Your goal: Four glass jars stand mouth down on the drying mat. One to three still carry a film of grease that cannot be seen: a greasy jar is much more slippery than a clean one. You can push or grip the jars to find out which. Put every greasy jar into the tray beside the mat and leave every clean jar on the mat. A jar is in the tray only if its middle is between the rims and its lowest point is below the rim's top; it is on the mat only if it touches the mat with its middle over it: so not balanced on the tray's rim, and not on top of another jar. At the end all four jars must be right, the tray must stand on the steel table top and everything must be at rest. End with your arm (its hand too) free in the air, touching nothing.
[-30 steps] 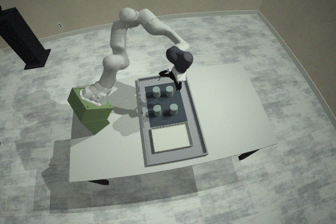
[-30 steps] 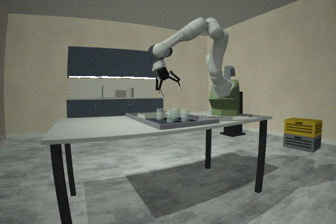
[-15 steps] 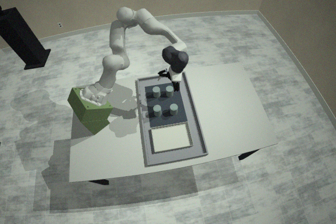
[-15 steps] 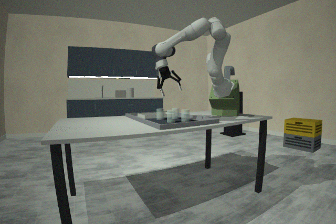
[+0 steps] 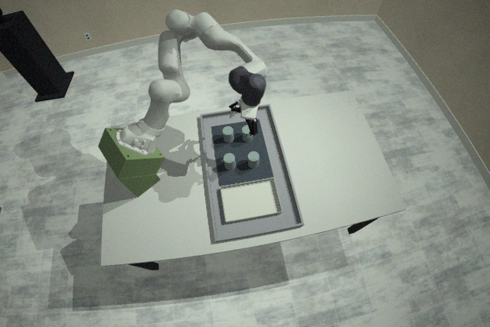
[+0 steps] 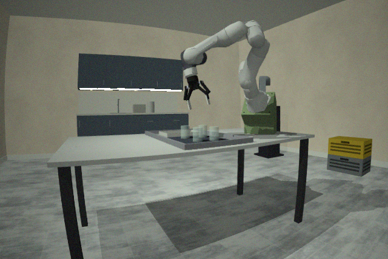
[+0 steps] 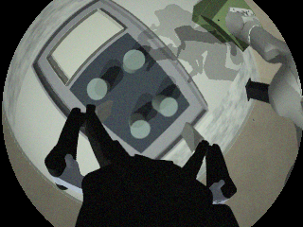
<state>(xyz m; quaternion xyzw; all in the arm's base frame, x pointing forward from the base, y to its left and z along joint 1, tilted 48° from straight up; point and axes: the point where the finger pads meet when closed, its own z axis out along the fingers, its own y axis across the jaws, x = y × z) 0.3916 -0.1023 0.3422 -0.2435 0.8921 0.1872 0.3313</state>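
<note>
Now: hand 20 mm short of the grey steel surround, 130 mm to the left of it and 230 mm above it. The rest, counted from my hand: white tray: 20 mm ahead, 340 mm to the right, 220 mm below; dark drying mat: 10 mm behind, 20 mm to the right, 230 mm below.
</note>
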